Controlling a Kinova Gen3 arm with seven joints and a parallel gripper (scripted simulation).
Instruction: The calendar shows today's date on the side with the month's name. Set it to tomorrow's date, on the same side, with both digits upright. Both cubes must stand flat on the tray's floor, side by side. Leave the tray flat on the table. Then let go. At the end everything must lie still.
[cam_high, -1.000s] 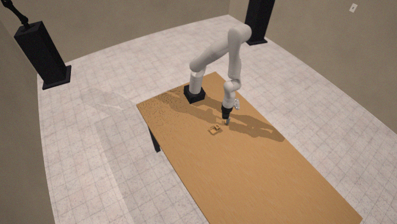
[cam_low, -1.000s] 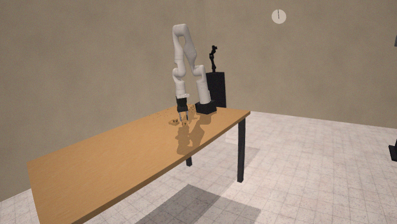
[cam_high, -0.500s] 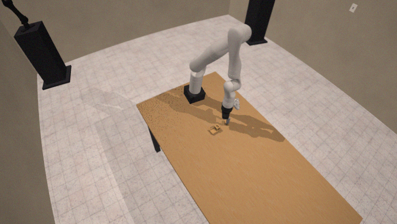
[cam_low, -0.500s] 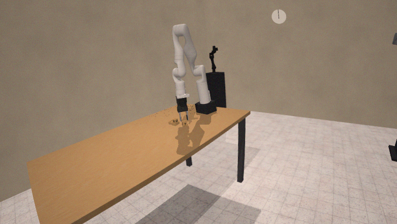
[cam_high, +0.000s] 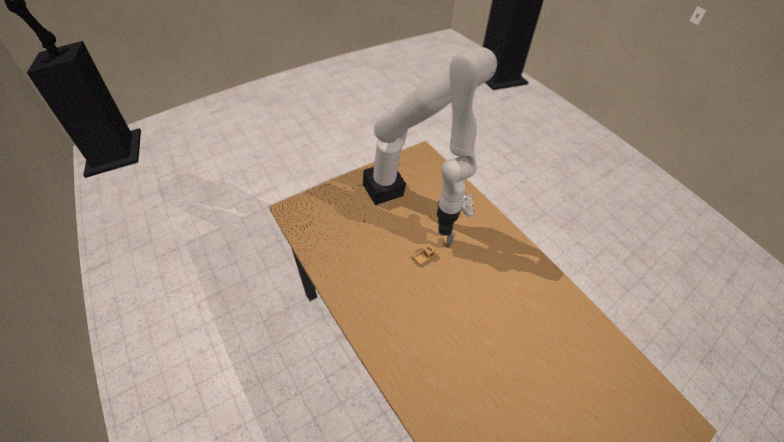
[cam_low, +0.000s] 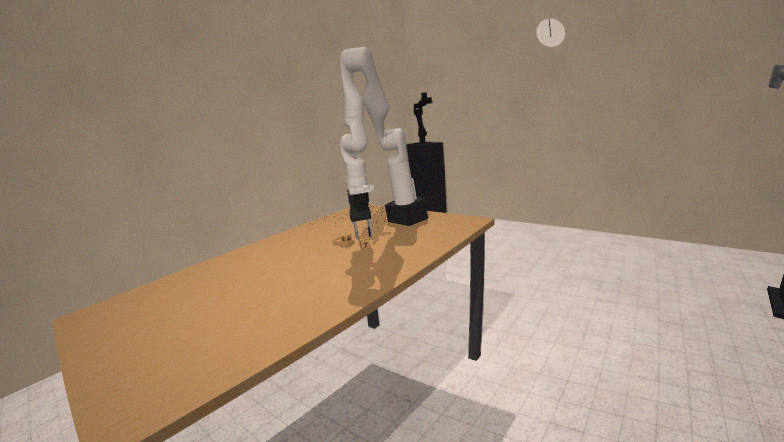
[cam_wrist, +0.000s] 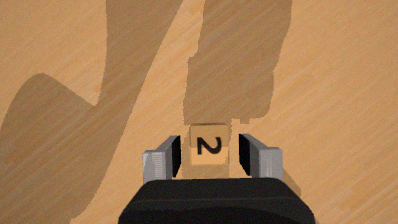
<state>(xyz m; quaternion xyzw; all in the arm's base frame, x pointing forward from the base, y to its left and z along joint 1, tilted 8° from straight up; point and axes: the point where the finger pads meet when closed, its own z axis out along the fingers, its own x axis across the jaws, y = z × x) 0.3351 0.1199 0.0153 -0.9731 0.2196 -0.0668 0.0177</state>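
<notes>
The wooden date cube lies 40 mm below my hand. The rest, counted from my hand: wooden tray 110 mm to the right, 50 mm below, 20 mm ahead.
</notes>
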